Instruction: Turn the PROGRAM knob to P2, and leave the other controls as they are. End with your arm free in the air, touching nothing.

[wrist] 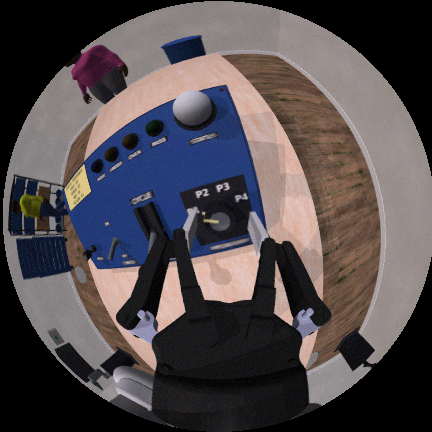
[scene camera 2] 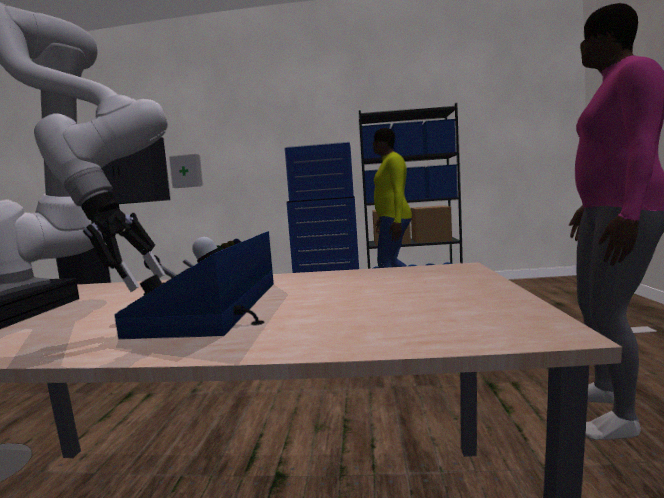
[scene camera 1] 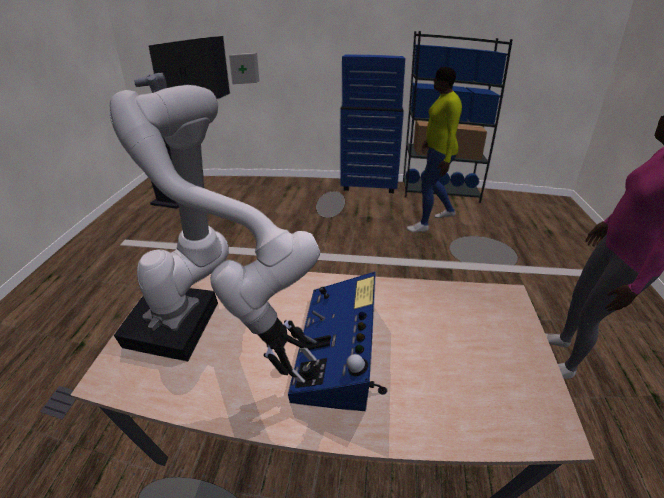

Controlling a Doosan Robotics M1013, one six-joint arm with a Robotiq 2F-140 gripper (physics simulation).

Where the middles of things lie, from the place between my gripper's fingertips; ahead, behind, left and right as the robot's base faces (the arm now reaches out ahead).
Right now the blue sloped console (scene camera 2: 208, 299) is 60 mm ahead of my hand, 200 mm to the left of it and 10 mm below it.
